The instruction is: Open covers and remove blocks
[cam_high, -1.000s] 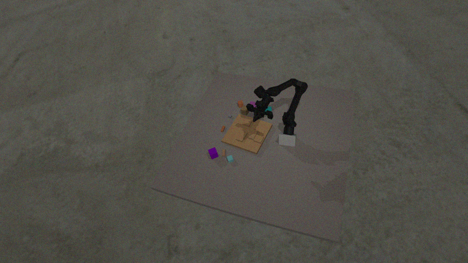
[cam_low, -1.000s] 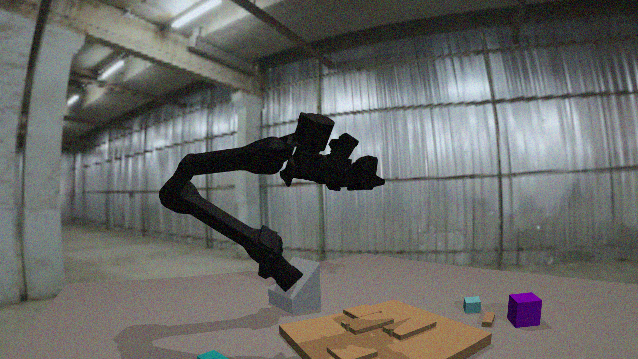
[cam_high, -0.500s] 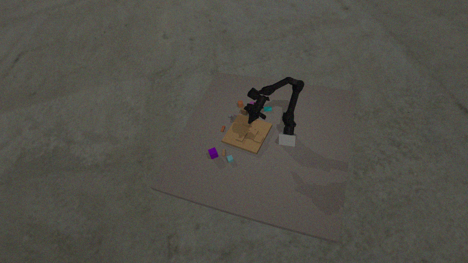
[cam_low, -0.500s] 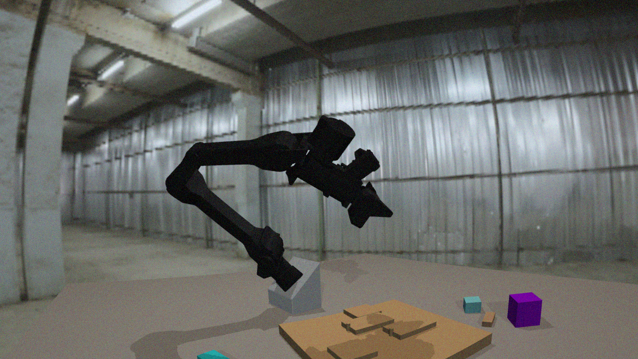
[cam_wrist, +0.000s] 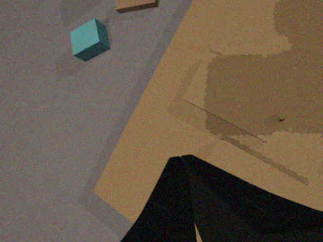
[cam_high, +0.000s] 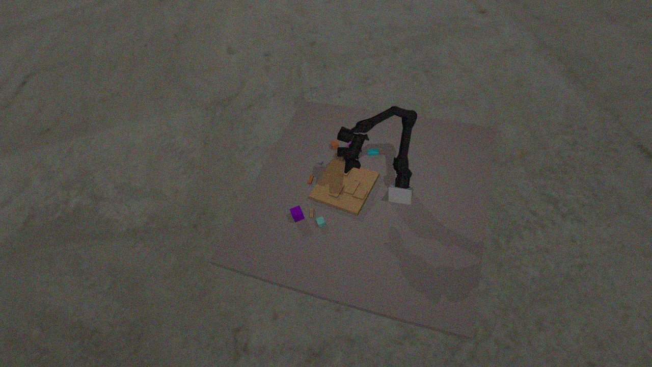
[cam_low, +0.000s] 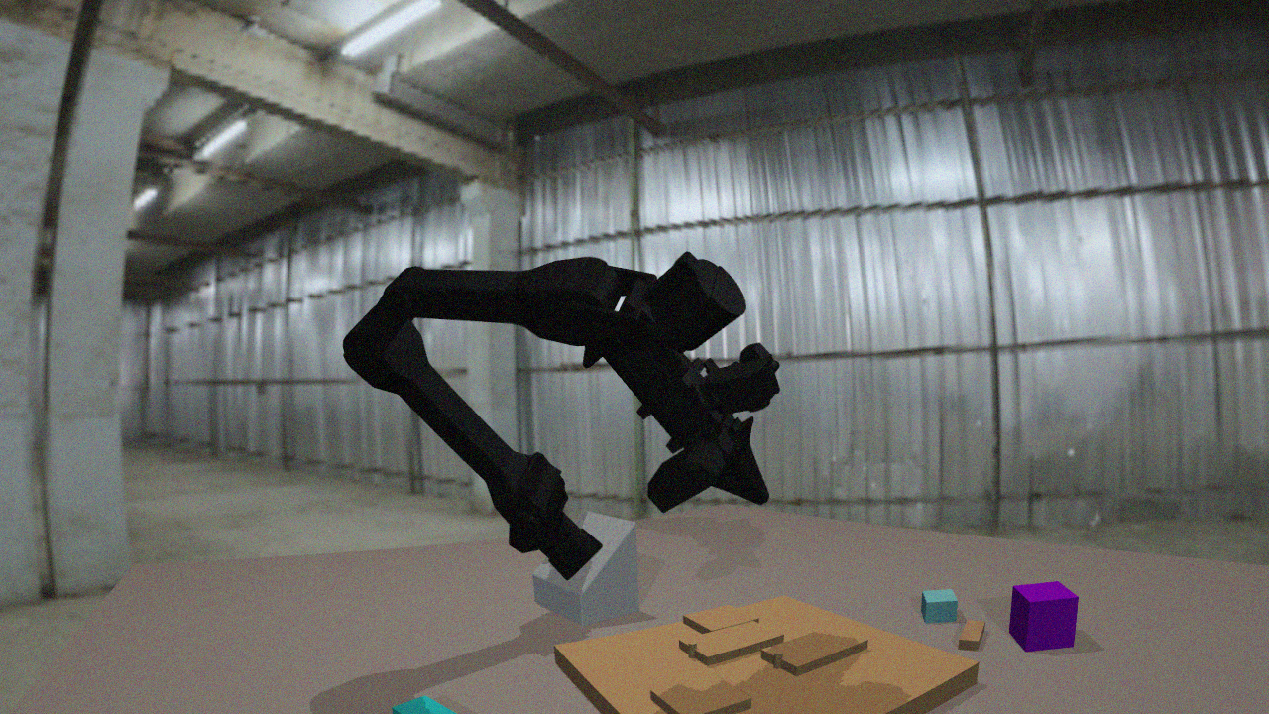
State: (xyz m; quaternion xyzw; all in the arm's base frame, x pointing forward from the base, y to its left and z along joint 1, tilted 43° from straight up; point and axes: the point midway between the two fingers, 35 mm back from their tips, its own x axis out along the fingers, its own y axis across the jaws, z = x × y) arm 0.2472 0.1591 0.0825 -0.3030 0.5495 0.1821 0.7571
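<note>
Now: gripper tip 240 mm to the left of the brown block, 150 mm above it and 140 mm short of it. Round my gripper tip: purple cube: 230 mm to the left, 190 mm ahead, 150 mm below; orange piece: 190 mm to the left, 170 mm below, 130 mm ahead; light blue block: 230 mm to the left, 160 mm below, 60 mm ahead.
</note>
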